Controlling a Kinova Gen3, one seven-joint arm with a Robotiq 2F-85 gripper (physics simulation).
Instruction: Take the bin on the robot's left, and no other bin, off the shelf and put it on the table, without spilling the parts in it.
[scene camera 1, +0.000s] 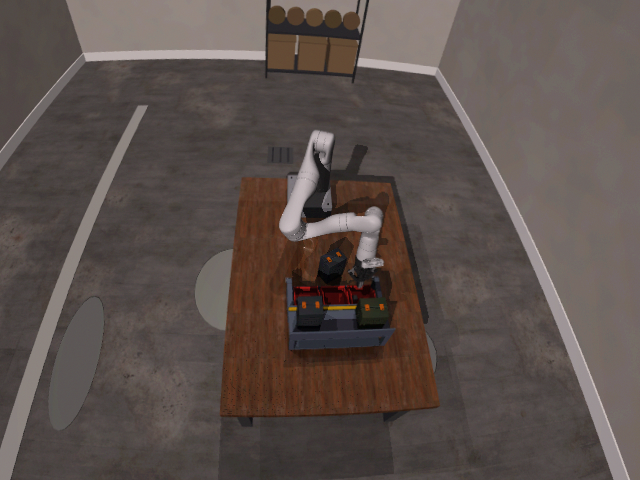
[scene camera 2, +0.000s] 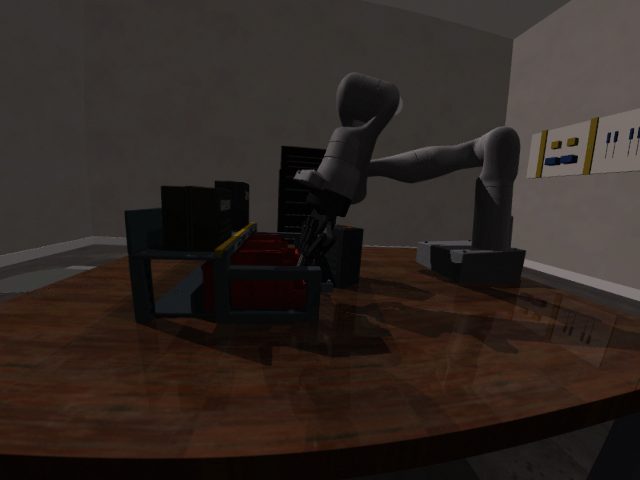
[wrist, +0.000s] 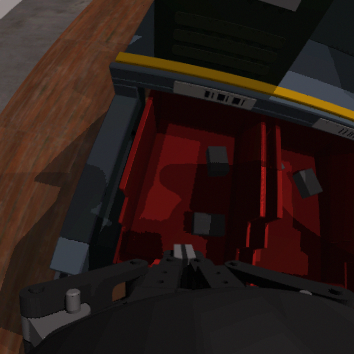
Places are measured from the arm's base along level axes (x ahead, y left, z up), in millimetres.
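Pixels of known places: gripper, fingertip midpoint: (scene camera 1: 359, 286) (wrist: 181, 256); arm's base, origin of the base link: (scene camera 1: 319, 185) (scene camera 2: 489, 247).
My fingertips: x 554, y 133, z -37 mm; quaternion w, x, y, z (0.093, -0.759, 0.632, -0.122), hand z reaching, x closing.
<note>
For each thing: its top centre in the pictures, then the offset to it from my fingertips. Level surfaces: height alone.
- middle red bin, middle of its top: (wrist: 331, 184) (scene camera 2: 265, 245) (scene camera 1: 336, 299) 73 mm ahead, 109 mm right, 32 mm up
- grey block, middle of its top: (wrist: 310, 180) 105 mm ahead, 136 mm right, 25 mm down
- table, its level: 49 mm down
- green box, middle of its top: (scene camera 2: 200, 187) (scene camera 1: 374, 307) 170 mm ahead, 5 mm left, 150 mm up
The bin on the robot's left (scene camera 1: 366, 293) (scene camera 2: 266, 289) (wrist: 165, 195) is red and open-topped. It sits in the end bay of the blue-grey shelf (scene camera 1: 338, 338) (scene camera 2: 222, 294) (wrist: 107, 150), at the left in the wrist view. Two grey blocks (wrist: 217, 161) (wrist: 208, 224) lie on its floor. The middle red bin (scene camera 1: 336, 296) (wrist: 295, 245) is right beside it, with a grey block (wrist: 307, 183) inside. My gripper (scene camera 1: 360, 284) (scene camera 2: 299, 264) (wrist: 181, 256) is shut and empty, its fingertips at the left bin's front edge. Whether they touch the bin is unclear. The fingers hide part of that edge.
A dark box (scene camera 1: 331, 264) (scene camera 2: 348, 255) stands on the table (scene camera 1: 330, 384) (scene camera 2: 310, 403) (wrist: 45, 115) between the shelf and the robot's base, close beside my gripper. A green box (scene camera 1: 372, 312) (scene camera 2: 191, 217) (wrist: 220, 50) and another dark box (scene camera 1: 309, 313) stand on the shelf's upper board.
</note>
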